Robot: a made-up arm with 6 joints.
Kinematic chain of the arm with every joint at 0, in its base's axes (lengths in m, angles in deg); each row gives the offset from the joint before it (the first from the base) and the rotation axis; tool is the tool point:
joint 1: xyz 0 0 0.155 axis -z
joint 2: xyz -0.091 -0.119 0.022 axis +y
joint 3: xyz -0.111 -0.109 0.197 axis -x
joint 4: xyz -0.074 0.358 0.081 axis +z
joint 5: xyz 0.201 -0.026 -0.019 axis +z
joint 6: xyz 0.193 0 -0.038 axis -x
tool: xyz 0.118 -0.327 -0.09
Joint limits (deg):
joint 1: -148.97..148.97
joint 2: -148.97..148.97
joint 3: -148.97..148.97
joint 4: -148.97..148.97
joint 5: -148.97..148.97
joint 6: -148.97..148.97
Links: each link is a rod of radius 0.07 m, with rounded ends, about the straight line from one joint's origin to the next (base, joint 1, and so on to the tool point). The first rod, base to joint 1, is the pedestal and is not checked.
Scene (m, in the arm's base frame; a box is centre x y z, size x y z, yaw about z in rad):
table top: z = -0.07
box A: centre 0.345 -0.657 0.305 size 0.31 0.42 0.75 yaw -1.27
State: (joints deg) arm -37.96 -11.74 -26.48 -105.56 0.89 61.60
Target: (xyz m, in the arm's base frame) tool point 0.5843 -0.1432 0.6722
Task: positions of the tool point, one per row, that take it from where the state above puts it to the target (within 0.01 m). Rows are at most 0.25 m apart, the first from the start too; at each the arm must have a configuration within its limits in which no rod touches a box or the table.
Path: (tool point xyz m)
1: -0.2170 -0.6877 0.6294
2: -0.0797 -0.5642 0.7539
3: 0.0734 -0.4114 0.8156
4: 0.2231 -0.2431 0.8040
5: 0.3470 -0.0776 0.7188
6: 0.4254 0.0663 0.5718
7: 0.4435 0.1721 0.3862
8: 0.4335 0.1656 0.5174
9: 0.4169 0.1251 0.6297
10: 0.4135 0.0555 0.7088
11: 0.4386 -0.0277 0.7444
12: 0.4979 -0.1016 0.7318
13: 0.5843 -0.1432 0.6722

